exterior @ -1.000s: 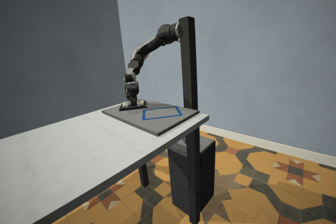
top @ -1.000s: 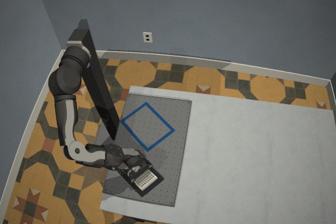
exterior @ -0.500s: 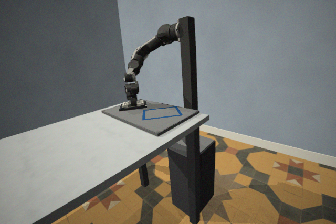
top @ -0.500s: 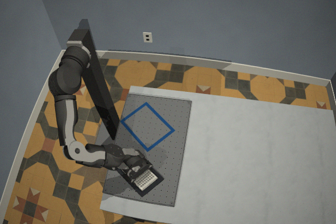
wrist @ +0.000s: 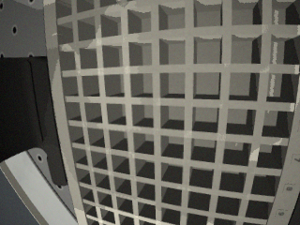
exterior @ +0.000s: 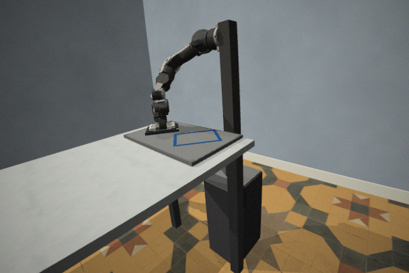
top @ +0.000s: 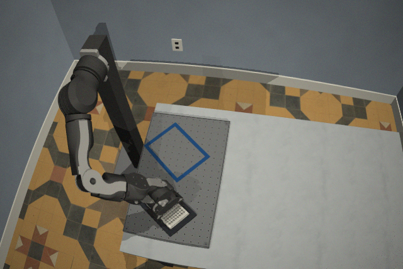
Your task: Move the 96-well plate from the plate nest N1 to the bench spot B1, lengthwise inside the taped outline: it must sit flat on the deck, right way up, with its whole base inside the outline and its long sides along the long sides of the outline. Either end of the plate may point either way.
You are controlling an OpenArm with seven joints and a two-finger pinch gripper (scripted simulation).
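Now: the black plate nest 1 cm below my hand. From my hand the other things lie so: white 96-well plate (right at my hand).
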